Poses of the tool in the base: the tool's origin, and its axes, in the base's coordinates. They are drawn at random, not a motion.
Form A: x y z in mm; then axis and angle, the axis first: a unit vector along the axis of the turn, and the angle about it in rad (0 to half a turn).
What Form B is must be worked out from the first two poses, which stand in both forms.
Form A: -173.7 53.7 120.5 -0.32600 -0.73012 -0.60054 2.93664
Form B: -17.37 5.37 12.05 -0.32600 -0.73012 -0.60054 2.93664
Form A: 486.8 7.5 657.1 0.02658 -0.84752 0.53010 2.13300
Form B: 48.68 0.75 65.71 0.02658 -0.84752 0.53010 2.13300
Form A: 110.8 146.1 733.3 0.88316 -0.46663 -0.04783 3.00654
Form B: 11.08 14.61 73.33 0.88316 -0.46663 -0.04783 3.00654
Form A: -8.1 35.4 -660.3 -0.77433 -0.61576 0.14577 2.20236
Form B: -0.81 3.54 -66.03 -0.77433 -0.61576 0.14577 2.20236
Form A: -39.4 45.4 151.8 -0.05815 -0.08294 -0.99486 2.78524
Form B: -3.94 4.54 15.18 -0.05815 -0.08294 -0.99486 2.78524
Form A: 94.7 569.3 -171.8 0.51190 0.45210 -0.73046 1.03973
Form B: 9.47 56.93 -17.18 0.51190 0.45210 -0.73046 1.03973
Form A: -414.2 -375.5 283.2 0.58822 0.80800 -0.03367 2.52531
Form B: -41.42 -37.55 28.32 0.58822 0.80800 -0.03367 2.52531
